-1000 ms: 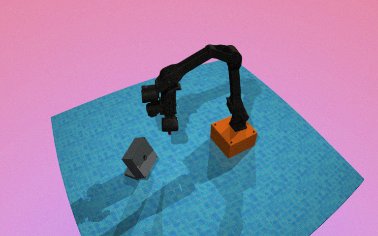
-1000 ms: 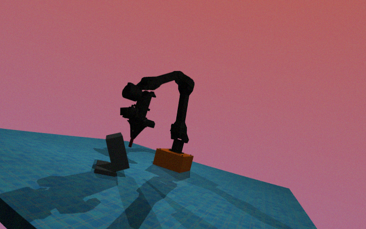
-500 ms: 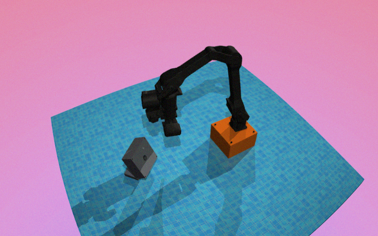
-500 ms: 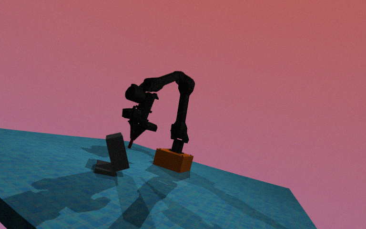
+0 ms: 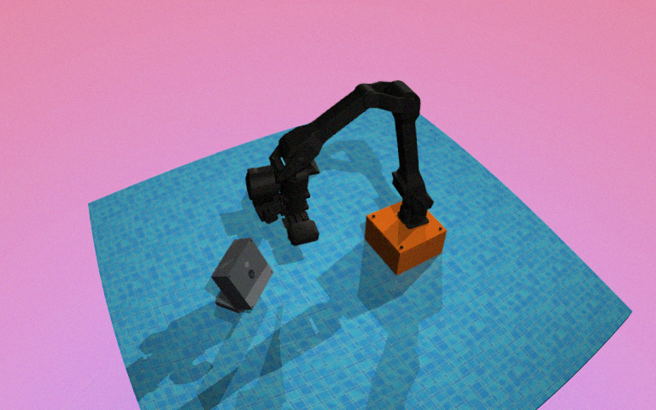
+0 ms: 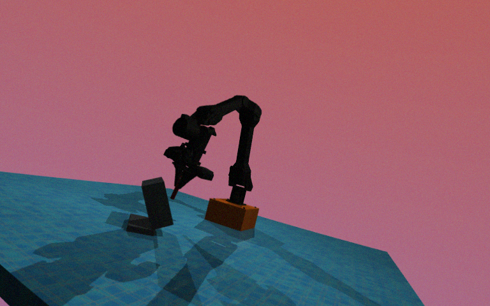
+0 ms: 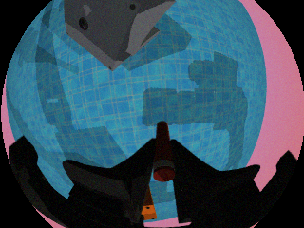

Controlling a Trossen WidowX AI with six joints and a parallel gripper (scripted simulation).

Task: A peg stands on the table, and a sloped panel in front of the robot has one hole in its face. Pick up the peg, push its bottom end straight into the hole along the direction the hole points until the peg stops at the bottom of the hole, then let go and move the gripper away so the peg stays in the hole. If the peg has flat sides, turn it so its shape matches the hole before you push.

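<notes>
Right now the grey sloped panel is 15 cm ahead of my gripper tip, 7 cm to the left of it and 3 cm below it. Round my gripper tip: red round peg: 2 cm above.
</notes>
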